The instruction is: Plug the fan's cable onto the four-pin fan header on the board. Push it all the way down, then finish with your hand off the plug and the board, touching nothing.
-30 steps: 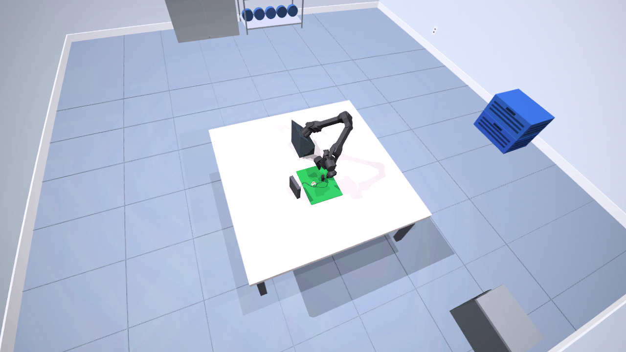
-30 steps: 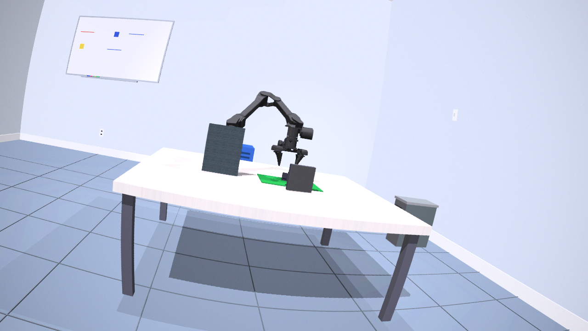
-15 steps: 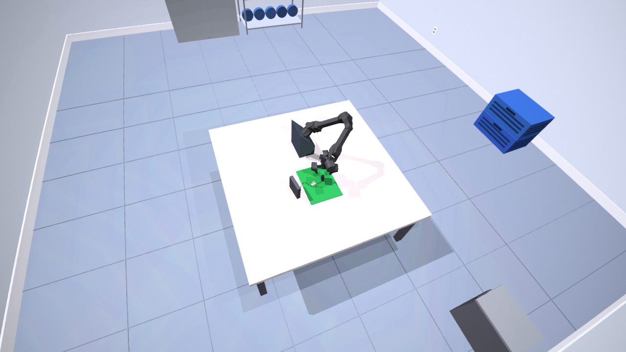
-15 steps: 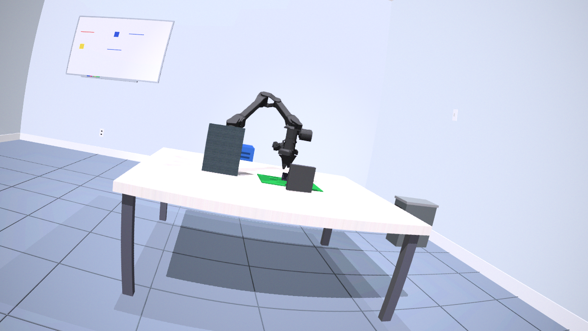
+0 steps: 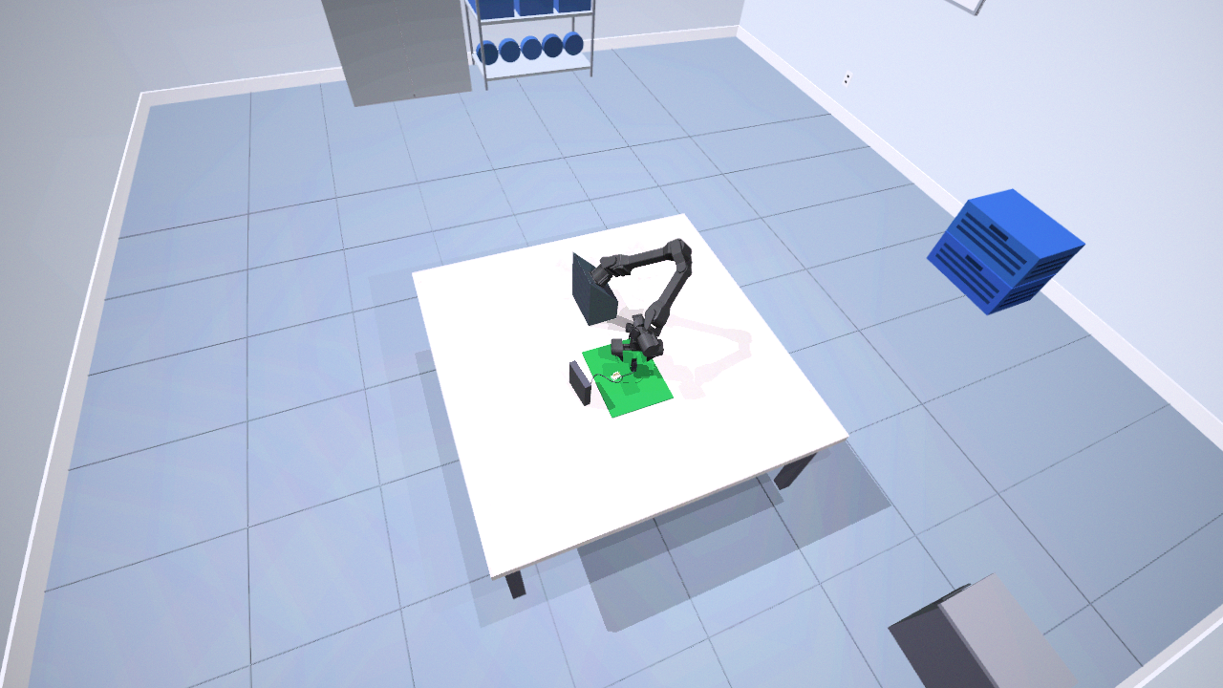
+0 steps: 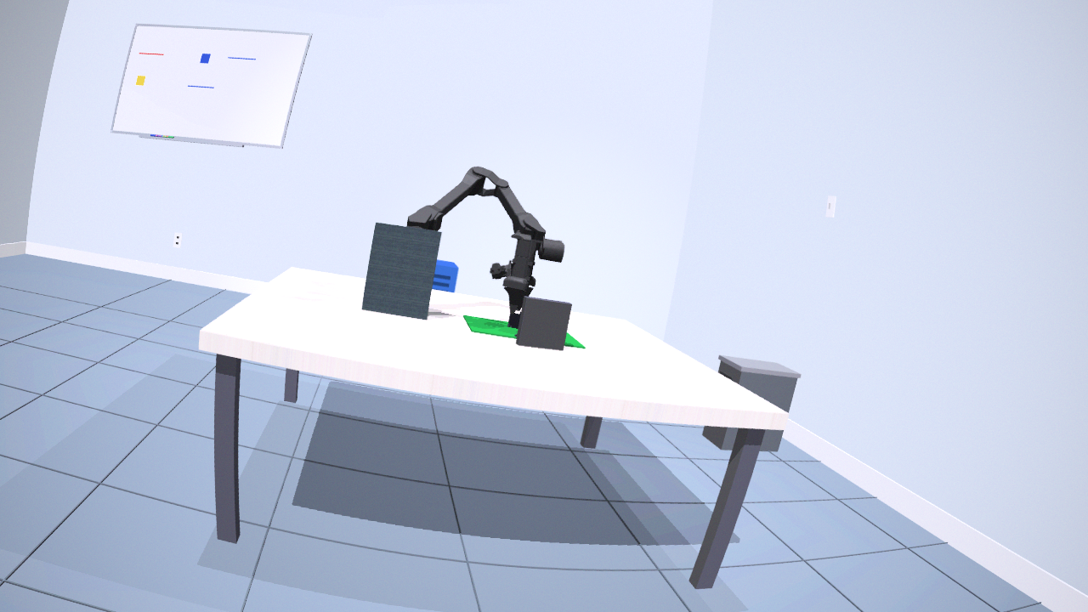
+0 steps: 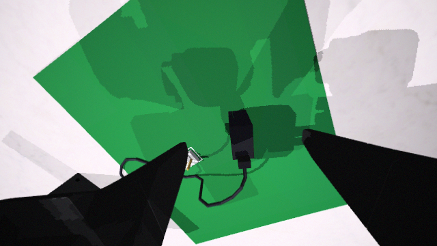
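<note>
My gripper tip is 2 cm above the dark fan plug. Round my gripper tip: dark fan (22 cm to the right, 1 cm above); green circuit board (6 cm below, 4 cm to the right, 2 cm ahead).
</note>
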